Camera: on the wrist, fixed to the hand. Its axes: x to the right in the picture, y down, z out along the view.
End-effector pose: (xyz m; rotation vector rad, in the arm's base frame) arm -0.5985 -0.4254 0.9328 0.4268 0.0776 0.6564
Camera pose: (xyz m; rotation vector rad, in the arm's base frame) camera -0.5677 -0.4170 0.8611 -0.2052 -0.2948 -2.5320
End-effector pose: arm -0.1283 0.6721 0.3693 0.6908 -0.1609 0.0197
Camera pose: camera -0.0919 0.6791 0.3001 0.1988 -0.1739 3.0841
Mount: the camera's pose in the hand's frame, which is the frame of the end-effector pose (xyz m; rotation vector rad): 0.0250 -0.0410 -0.0621 0.3951 0.8653 2.8734
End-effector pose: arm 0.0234 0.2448 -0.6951 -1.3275 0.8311 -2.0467
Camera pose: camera -0.0479 0.2655 -0.6697 1.1498 1.0337 0.0855
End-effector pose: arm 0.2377 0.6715 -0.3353 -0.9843 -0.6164 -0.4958
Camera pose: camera 0.2453 0.5951 -0.3189 -0.3229 1.5618 1.6582
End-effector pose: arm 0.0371 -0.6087 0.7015 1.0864 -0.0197 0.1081
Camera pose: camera 0.0637 -0.5707 0.6381 -0.3547 0.7232 -2.9032
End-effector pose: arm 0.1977 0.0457 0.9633 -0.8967 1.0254 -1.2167
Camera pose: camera 0.1275 0.0147 0.9798 1.5492 1.2303 0.9365
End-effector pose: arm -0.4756 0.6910 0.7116 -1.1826 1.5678 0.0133
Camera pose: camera -0.4906 0.6191 0.7393 -1.9869 -1.9890 -0.8800
